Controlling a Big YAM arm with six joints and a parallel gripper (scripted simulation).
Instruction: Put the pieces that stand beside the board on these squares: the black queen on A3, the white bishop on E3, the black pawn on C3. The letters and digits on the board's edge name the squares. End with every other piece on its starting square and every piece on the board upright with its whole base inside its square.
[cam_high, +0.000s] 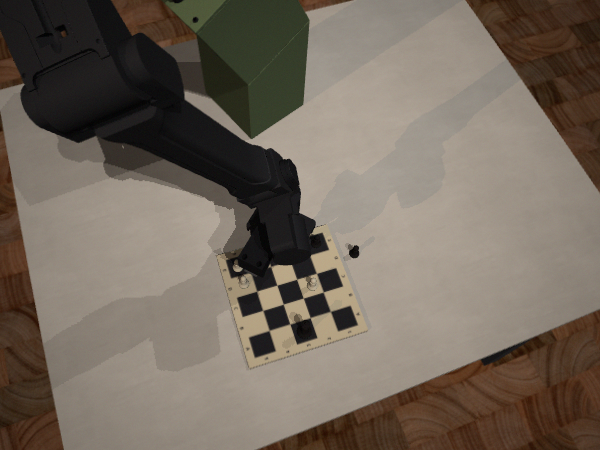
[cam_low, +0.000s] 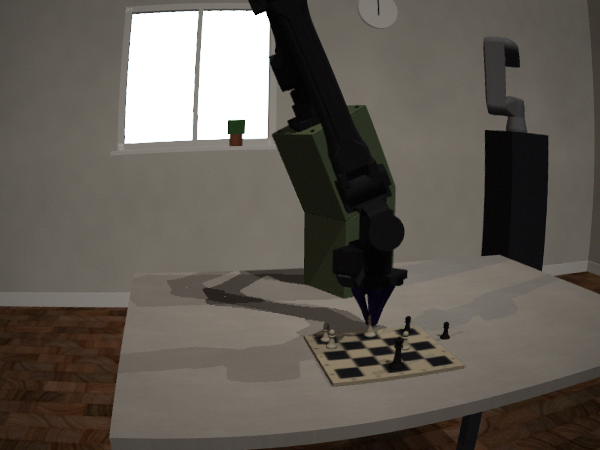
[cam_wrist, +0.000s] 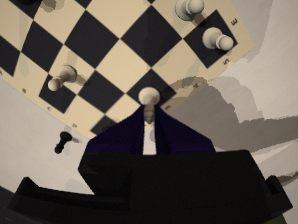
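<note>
My hand is 10 mm above the white bishop. Round my hand: black queen (160 mm ahead, 20 mm to the right); then chessboard (80 mm ahead, 30 mm below, 10 mm to the right).
</note>
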